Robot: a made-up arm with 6 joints. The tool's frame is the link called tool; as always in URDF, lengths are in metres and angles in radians.
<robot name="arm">
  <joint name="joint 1" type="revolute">
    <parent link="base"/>
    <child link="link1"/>
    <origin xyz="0 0 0.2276"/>
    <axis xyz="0 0 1"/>
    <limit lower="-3.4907" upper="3.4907" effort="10" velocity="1.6"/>
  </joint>
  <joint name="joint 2" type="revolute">
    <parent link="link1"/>
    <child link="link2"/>
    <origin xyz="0 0 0" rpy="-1.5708 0 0"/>
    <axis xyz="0 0 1"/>
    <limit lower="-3.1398" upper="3.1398" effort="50" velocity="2.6"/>
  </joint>
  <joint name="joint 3" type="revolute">
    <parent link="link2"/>
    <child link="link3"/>
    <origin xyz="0 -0.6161 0" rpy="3.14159 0 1.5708"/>
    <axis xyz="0 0 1"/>
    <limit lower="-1.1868" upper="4.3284" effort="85" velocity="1.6"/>
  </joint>
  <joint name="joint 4" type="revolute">
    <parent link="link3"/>
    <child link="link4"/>
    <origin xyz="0 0 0" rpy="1.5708 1.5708 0"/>
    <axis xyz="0 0 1"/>
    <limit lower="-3.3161" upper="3.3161" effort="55" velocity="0.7"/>
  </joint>
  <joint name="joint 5" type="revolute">
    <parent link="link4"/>
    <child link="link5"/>
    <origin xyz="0 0 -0.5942" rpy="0 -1.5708 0"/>
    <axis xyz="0 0 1"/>
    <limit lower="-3.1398" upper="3.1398" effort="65" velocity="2"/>
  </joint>
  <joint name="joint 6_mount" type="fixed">
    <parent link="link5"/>
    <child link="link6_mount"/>
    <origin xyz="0 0 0.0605"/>
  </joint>
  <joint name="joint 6" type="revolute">
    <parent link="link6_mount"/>
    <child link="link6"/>
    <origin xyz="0 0 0.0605" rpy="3.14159 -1.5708 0"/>
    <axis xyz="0 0 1"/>
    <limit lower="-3.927" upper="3.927" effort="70" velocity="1.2"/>
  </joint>
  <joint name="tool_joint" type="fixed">
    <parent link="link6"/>
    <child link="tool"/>
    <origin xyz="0 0 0" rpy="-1.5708 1.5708 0"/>
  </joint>
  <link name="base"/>
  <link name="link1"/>
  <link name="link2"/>
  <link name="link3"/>
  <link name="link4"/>
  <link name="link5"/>
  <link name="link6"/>
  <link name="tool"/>
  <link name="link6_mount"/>
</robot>
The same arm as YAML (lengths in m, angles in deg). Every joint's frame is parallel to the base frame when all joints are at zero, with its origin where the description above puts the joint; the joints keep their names.
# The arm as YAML. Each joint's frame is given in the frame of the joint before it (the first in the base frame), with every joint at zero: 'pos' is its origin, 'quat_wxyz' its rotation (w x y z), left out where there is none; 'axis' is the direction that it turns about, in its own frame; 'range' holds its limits. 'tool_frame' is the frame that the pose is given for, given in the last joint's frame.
length_unit: m
angle_unit: deg
joints:
  - joint: joint 1
    pos: [0.0, 0.0, 0.2276]
    axis: [0.0, 0.0, 1.0]
    range: [-200.0, 200.0]
  - joint: joint 2
    pos: [0.0, 0.0, 0.0]
    axis: [0.0, 1.0, 0.0]
    range: [-179.9, 179.9]
  - joint: joint 3
    pos: [0.0, 0.0, 0.6161]
    axis: [0.0, -1.0, 0.0]
    range: [-68.0, 248.0]
  - joint: joint 4
    pos: [0.0, 0.0, 0.0]
    axis: [-1.0, 0.0, 0.0]
    range: [-190.0, 190.0]
  - joint: joint 5
    pos: [0.5942, 0.0, 0.0]
    axis: [0.0, -1.0, 0.0]
    range: [-179.9, 179.9]
  - joint: joint 6
    pos: [0.0, -0.121, 0.0]
    axis: [-1.0, 0.0, 0.0]
    range: [-225.0, 225.0]
tool_frame:
  pos: [0.0, 0.0, 0.0]
  quat_wxyz: [1.0, -0.000002, 0.000005, 0.000007]

